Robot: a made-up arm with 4 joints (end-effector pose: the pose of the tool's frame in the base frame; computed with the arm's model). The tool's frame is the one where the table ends.
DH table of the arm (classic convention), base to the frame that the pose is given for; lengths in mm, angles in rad. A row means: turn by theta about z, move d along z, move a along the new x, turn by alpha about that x. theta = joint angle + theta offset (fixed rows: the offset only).
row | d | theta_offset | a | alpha
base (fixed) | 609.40 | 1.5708 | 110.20 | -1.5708
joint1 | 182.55 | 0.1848 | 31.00 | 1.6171
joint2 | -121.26 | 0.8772 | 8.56 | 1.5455
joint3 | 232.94 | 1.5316 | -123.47 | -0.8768
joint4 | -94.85 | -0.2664 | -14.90 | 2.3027
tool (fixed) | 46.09 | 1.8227 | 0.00 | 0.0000
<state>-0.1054 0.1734 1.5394 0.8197</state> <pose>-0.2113 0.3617 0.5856 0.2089 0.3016 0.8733</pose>
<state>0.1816 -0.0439 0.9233 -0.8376</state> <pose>-0.2294 0.3178 0.3781 -1.8851 0.3074 1.6961</pose>
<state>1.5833 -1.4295 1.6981 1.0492</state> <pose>0.0240 0.1060 0.5795 -1.0275 -0.7352 -0.4946</pose>
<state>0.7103 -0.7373 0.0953 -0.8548</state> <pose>-0.0553 -0.0029 0.3050 2.6188 -1.3649 -0.3762</pose>
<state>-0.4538 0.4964 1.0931 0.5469</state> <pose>-0.3267 0.3624 0.6075 -0.0691 -0.2694 1.3506</pose>
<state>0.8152 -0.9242 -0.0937 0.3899</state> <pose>-0.0063 -0.0491 0.3508 -2.5810 0.2977 -0.1794</pose>
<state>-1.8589 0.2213 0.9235 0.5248</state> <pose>-0.2696 0.1828 0.8943 1.0229 -0.9390 0.6666</pose>
